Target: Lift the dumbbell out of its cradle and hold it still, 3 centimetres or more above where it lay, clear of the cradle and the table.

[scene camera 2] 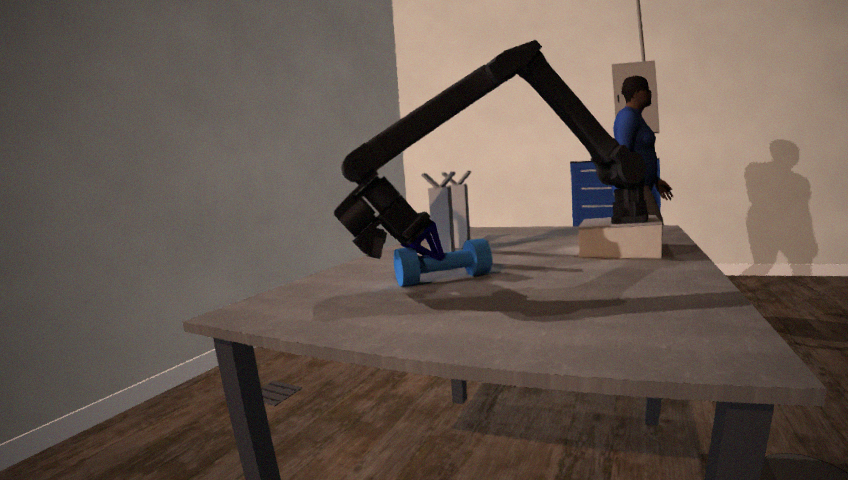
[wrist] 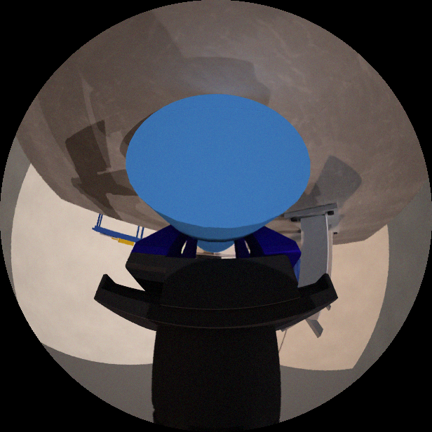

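Seen in the pictures: gripper, fingertip midpoint: (scene camera 2: 439, 258); arm's base, link origin: (scene camera 2: 630, 220).
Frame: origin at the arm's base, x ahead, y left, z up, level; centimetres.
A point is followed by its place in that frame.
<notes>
The blue dumbbell (scene camera 2: 454, 259) {x 32.8, y 34.7, z -3.6 cm} (wrist: 218, 160) lies low over the table (scene camera 2: 535, 350) {x 6.8, y 65.3, z -8.0 cm} (wrist: 300, 65), its two heads at the table top. In the wrist view its near head fills the middle and hides the handle. My gripper (scene camera 2: 440, 256) {x 35.9, y 35.4, z -3.4 cm} (wrist: 215, 214) is shut on the dumbbell's handle, with the dark blue fingers close together between the two heads. The fingertips are hidden behind the near head in the wrist view. A cradle under the dumbbell cannot be made out, and no clear gap shows between the heads and the table.
A grey stand (scene camera 2: 440, 217) {x 43.7, y 19.3, z 3.4 cm} (wrist: 314, 245) with V-shaped forks on top stands just behind the dumbbell. The arm's pale base block (scene camera 2: 621, 242) {x 1.7, y 7.5, z -4.2 cm} is at the right rear of the table. A blue drawer cabinet (scene camera 2: 583, 199) and a person in blue (scene camera 2: 631, 127) are behind the table.
</notes>
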